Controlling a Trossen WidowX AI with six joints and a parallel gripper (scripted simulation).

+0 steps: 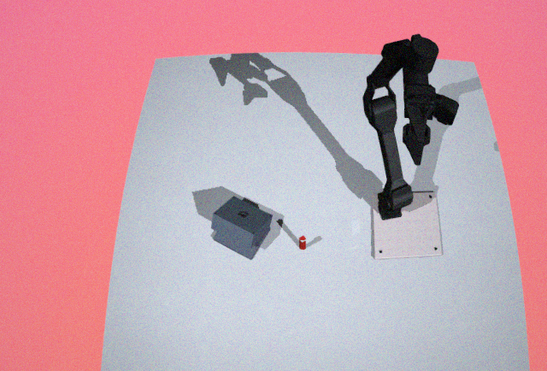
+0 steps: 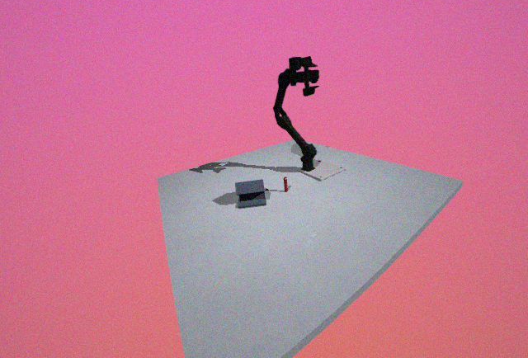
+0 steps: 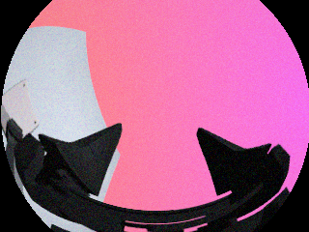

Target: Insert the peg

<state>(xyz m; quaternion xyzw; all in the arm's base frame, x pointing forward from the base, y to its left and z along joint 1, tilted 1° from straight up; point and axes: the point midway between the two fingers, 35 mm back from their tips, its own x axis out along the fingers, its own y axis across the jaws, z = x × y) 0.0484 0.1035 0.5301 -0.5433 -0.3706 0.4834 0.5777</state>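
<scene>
Right now the peg is 220 mm ahead of my gripper tip, 50 mm to the right of it and 480 mm below it. Round my gripper tip: sloped panel (380 mm ahead, 130 mm to the right, 470 mm below).
</scene>
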